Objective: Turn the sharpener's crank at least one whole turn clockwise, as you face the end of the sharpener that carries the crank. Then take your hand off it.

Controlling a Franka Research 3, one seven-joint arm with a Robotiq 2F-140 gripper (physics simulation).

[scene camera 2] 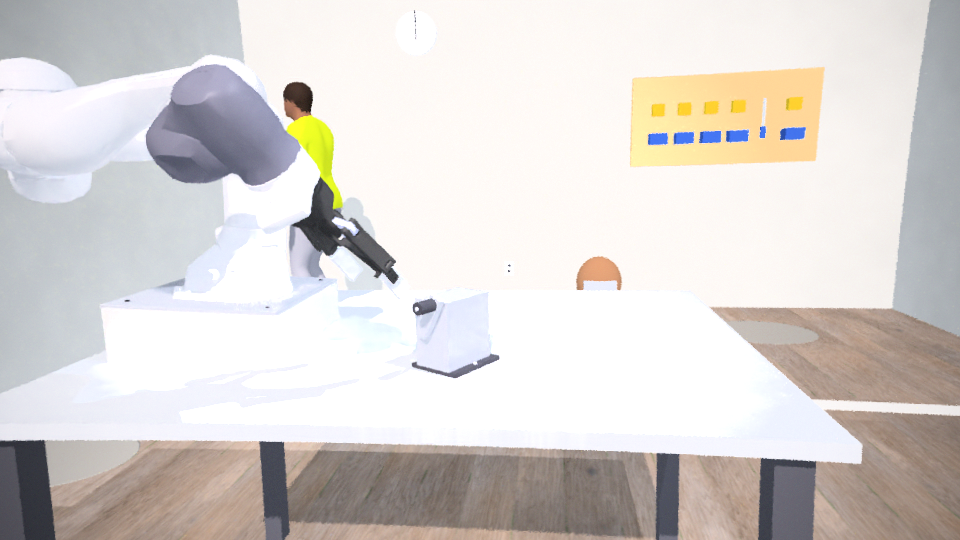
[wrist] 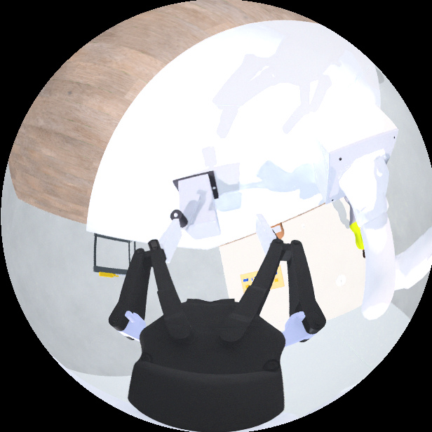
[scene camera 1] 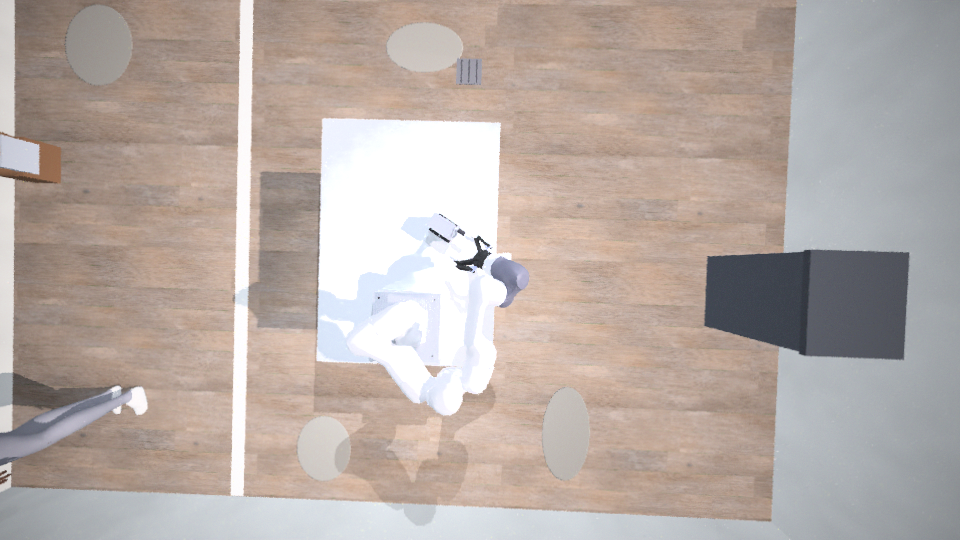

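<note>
The sharpener (scene camera 1: 443, 227) (scene camera 2: 463, 329) (wrist: 197, 200) is a pale box upright on a dark base plate. Its crank has a black knob (scene camera 1: 460, 232) (scene camera 2: 424, 306) (wrist: 178, 218), near the top of the crank end in scene camera 2. My gripper (scene camera 1: 456, 247) (scene camera 2: 397, 287) (wrist: 217, 224) is open, with nothing between its fingers. It tilts down toward the crank end, its tips close to the knob and slightly above it in scene camera 2. In the wrist view the knob lies by the left fingertip; whether they touch I cannot tell. The pale fingertips are washed out against the table.
The sharpener stands on a white table (scene camera 1: 402, 154) (scene camera 2: 604, 376) (wrist: 150, 150). The arm's base box (scene camera 2: 201, 342) (wrist: 360, 150) stands on the same table. A person in a yellow top (scene camera 2: 315, 144) (wrist: 356, 235) is beyond the table, near the wall. A dark block (scene camera 1: 855, 302) stands off to the right.
</note>
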